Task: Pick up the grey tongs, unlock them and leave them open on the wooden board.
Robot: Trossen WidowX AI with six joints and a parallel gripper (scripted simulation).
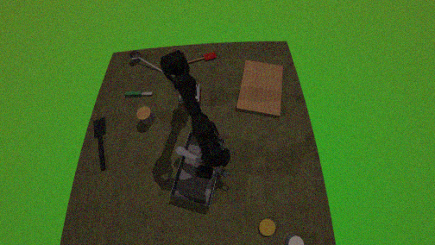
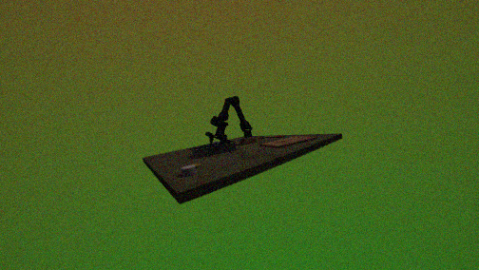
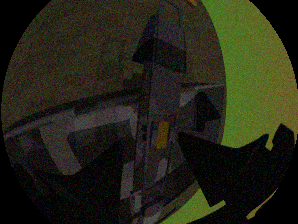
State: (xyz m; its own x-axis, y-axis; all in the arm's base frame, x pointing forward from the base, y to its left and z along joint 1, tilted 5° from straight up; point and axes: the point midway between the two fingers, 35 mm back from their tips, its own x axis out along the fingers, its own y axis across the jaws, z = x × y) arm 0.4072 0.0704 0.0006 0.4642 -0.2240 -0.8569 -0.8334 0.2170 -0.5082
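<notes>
Right now my gripper tip is 4 cm to the left of the roasting tin, 2 cm past it and 1 cm above it. The rest, counted from my gripper tip: tan-topped jar 32 cm to the right, 32 cm behind; wooden board 45 cm behind, 34 cm to the left, 3 cm below; white disc 35 cm ahead, 33 cm to the left, 2 cm below.
</notes>
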